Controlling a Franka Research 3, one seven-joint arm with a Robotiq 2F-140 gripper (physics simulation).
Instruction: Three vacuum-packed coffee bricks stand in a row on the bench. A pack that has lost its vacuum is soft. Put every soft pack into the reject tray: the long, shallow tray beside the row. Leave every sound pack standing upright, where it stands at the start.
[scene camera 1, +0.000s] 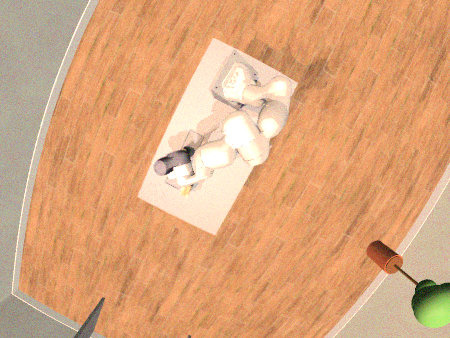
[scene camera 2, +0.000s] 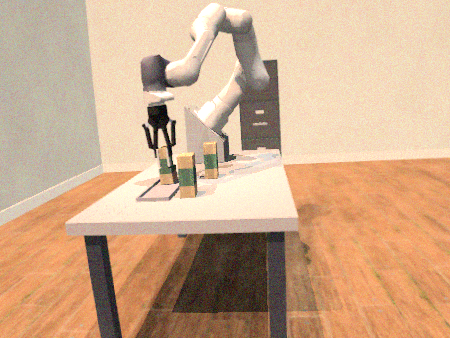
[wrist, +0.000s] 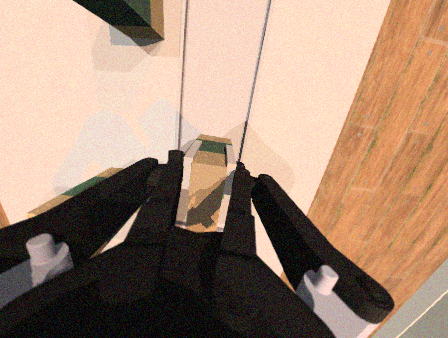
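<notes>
My gripper (scene camera 2: 166, 164) (wrist: 212, 154) is shut on a tan-and-green coffee pack (scene camera 2: 165, 172) (wrist: 207, 172), which is roughly upright and slightly tilted in scene camera 2. It is over the long reject tray (scene camera 1: 194, 136) (scene camera 2: 156, 192) (wrist: 225, 60); whether its base touches the tray is unclear. A second pack (scene camera 1: 185, 190) (scene camera 2: 187, 176) stands upright beside the tray, nearest scene camera 2. A third pack (scene camera 2: 210, 161) stands upright farther back, toward the arm's base. Parts of two packs show at the left of the wrist view, at the top (wrist: 156, 17) and lower down (wrist: 82, 189). Softness cannot be told by sight.
The pale bench (scene camera 1: 215, 215) (scene camera 2: 240, 207) carries the arm's base (scene camera 1: 225, 92) (scene camera 2: 197, 137) at its far end. Its long edge is to the right of the tray in the wrist view, with wooden floor (wrist: 400, 135) beyond. A dark cabinet (scene camera 2: 260, 110) stands behind.
</notes>
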